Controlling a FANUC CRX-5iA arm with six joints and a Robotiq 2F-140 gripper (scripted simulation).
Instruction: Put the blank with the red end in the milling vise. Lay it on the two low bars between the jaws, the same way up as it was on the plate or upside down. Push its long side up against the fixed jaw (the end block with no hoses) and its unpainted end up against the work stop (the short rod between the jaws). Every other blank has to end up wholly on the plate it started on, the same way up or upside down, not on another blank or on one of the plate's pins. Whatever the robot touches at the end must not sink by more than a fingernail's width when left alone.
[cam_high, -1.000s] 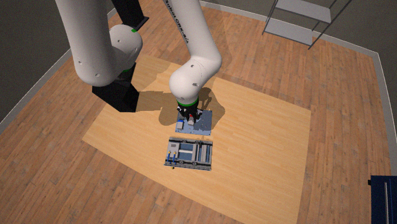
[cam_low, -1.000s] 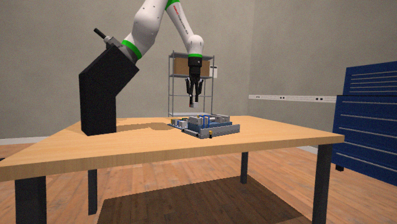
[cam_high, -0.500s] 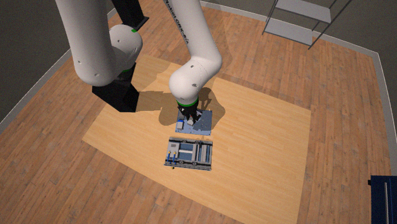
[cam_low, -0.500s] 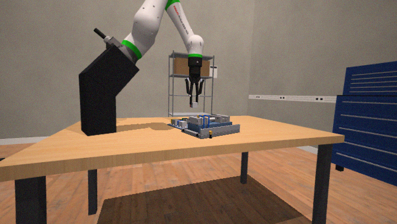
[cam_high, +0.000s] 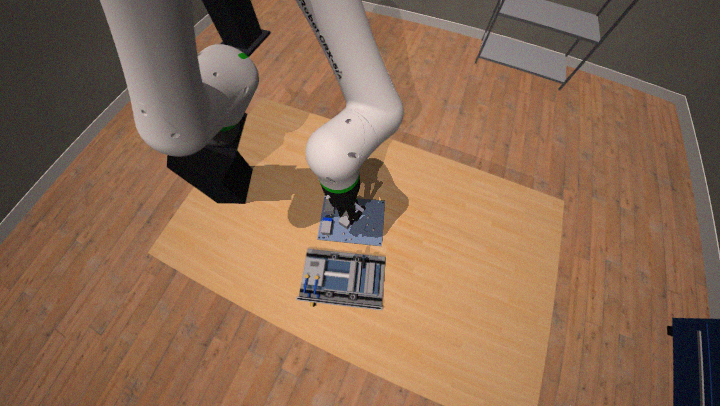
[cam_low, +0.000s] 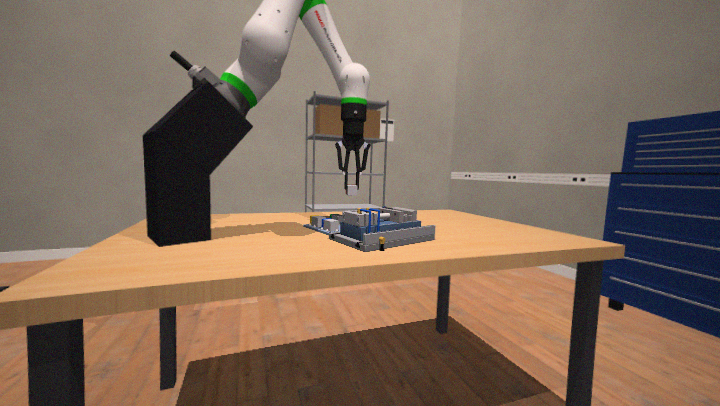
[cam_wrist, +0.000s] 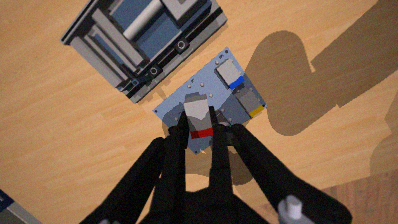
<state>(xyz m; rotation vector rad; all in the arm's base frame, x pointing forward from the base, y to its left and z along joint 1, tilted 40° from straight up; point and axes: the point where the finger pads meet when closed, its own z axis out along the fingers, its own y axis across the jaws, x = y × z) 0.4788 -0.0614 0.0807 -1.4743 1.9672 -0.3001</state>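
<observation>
Right now the red-ended blank is 3 cm below my hand. From my hand the other things lie so: work stop rod (10 cm ahead, 11 cm to the right, 10 cm below); blue-ended blank (9 cm behind, 2 cm to the right, 16 cm below); green-ended blank (3 cm behind, 9 cm to the left, 16 cm below).
</observation>
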